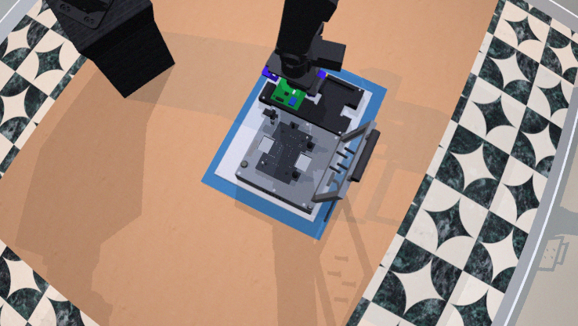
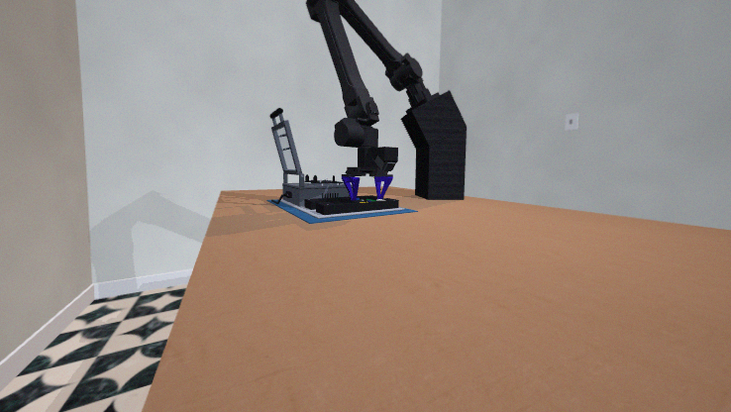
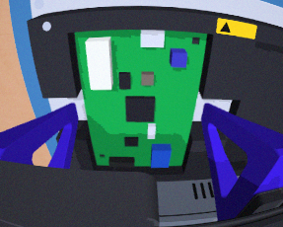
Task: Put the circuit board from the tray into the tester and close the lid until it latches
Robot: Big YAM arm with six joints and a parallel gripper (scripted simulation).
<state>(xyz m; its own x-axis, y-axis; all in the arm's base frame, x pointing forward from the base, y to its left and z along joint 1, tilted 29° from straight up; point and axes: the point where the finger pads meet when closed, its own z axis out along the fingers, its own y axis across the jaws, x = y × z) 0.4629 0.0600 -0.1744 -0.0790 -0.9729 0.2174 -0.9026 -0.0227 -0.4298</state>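
My gripper is now right at the green circuit board. The rest, counted from my hand: black plate (50 mm ahead, 170 mm to the right, 50 mm above); tester (80 mm ahead, 140 mm to the right, 90 mm above); dark latch hook (10 mm behind, 110 mm to the right, 60 mm above).
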